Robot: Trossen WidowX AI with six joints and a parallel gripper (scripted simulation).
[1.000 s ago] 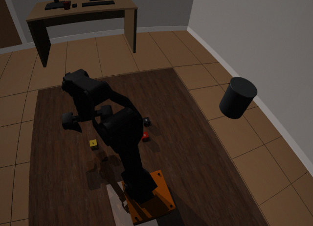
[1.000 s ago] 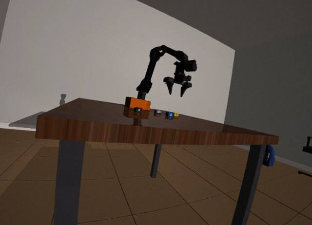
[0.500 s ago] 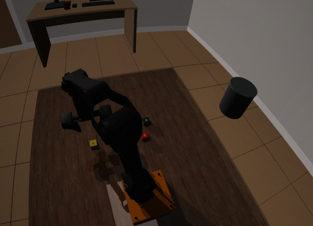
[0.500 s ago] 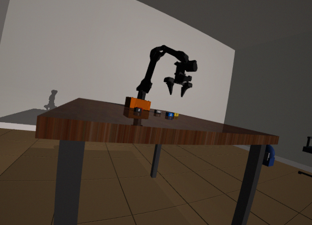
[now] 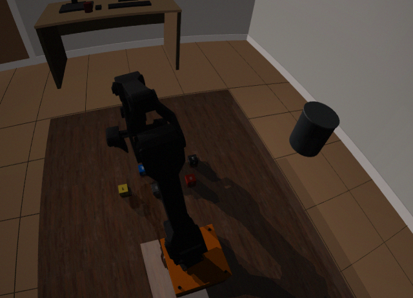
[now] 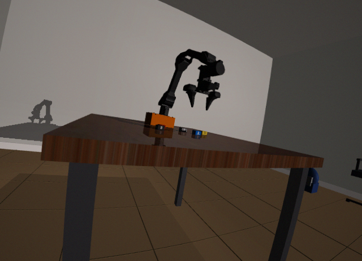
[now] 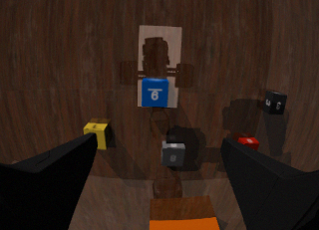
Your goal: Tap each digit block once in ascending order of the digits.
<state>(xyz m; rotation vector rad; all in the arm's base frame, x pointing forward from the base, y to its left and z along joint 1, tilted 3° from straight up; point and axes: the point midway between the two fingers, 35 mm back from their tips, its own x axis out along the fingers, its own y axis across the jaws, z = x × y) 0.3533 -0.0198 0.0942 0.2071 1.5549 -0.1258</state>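
Now: the red block 110 mm behind my gripper tip, 130 mm to the right of it and 120 mm below it. Round my gripper tip: yellow block (50 mm behind, 100 mm to the left, 120 mm below); blue block (120 mm below); grey block (90 mm behind, 10 mm to the right, 120 mm below).
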